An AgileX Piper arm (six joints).
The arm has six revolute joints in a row. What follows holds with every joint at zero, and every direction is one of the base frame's.
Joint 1 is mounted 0.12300 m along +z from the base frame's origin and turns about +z.
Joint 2 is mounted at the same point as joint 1 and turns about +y.
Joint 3 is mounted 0.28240 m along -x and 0.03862 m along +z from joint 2 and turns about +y.
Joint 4 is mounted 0.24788 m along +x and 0.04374 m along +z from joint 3 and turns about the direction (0.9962, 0, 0.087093).
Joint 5 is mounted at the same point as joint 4 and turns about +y.
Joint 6 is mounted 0.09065 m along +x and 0.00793 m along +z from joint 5 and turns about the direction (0.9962, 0, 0.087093).
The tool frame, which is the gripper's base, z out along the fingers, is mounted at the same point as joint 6; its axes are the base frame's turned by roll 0.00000, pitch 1.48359 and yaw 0.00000 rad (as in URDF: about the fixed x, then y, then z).
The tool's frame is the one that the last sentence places.
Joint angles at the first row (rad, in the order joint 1, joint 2, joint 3, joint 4, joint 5, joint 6):
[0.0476 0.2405 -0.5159 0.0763 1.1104 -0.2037]
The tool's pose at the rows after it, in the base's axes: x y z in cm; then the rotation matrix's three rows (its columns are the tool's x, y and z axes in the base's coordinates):
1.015, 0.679, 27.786; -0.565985, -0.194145, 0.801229; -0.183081, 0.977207, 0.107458; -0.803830, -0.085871, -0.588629
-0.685, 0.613, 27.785; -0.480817, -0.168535, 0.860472; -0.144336, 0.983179, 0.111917; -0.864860, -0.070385, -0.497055
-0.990, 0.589, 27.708; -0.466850, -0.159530, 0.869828; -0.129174, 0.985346, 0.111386; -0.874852, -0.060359, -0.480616
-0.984, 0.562, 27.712; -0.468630, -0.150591, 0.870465; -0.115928, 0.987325, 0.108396; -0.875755, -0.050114, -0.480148
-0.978, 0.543, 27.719; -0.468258, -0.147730, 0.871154; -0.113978, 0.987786, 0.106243; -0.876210, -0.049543, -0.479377
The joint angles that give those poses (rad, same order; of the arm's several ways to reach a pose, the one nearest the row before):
[0.0476 0.1251 -0.5159 0.0774 1.1102 -0.1914]
[0.0476 0.0149 -0.5150 0.0792 1.1102 -0.1572]
[0.0476 -0.0064 -0.5129 0.0780 1.1105 -0.1420]
[0.0476 -0.0064 -0.5129 0.0747 1.1097 -0.1271]
[0.0475 -0.0064 -0.5129 0.0724 1.1087 -0.1242]

